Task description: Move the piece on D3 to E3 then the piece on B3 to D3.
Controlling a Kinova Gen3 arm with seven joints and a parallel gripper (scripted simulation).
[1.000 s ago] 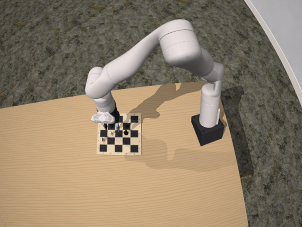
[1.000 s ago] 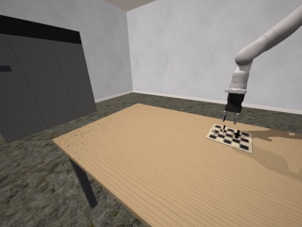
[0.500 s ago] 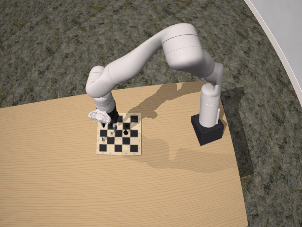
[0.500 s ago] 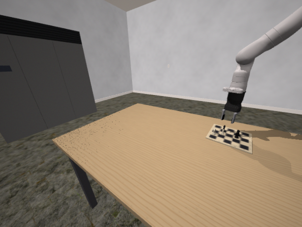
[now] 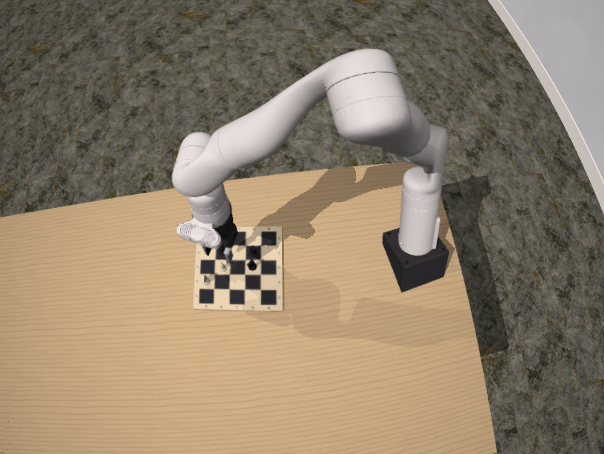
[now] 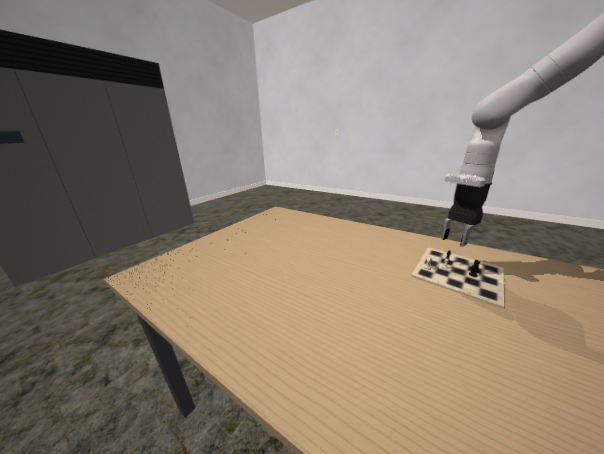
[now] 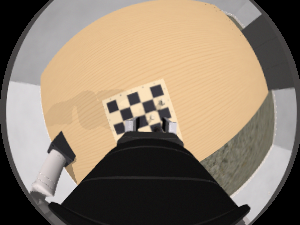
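The chessboard is 11 cm below my hand and 3 cm behind it. Also, from my hand: light piece 9 cm below, 5 cm ahead, 3 cm to the left.
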